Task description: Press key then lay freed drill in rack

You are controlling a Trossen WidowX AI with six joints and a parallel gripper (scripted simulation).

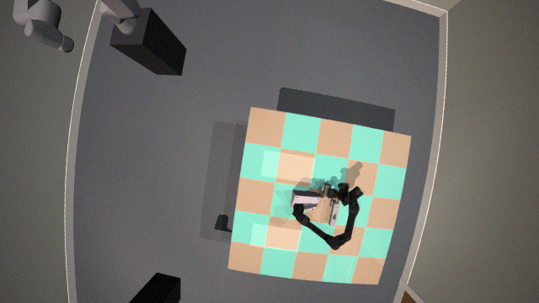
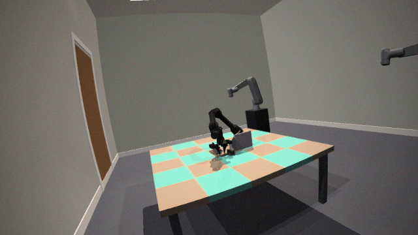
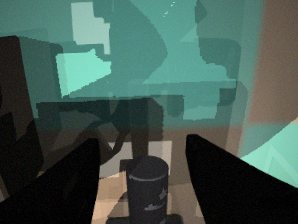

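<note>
My gripper tip is now 50 mm to the left of the drill and 30 mm below it. Also, from my gripper tip: light grey fixture: 150 mm to the right, 20 mm above; dark rack: 70 mm behind, 10 mm to the left; dark key piece: 180 mm to the right, 30 mm above.
</note>
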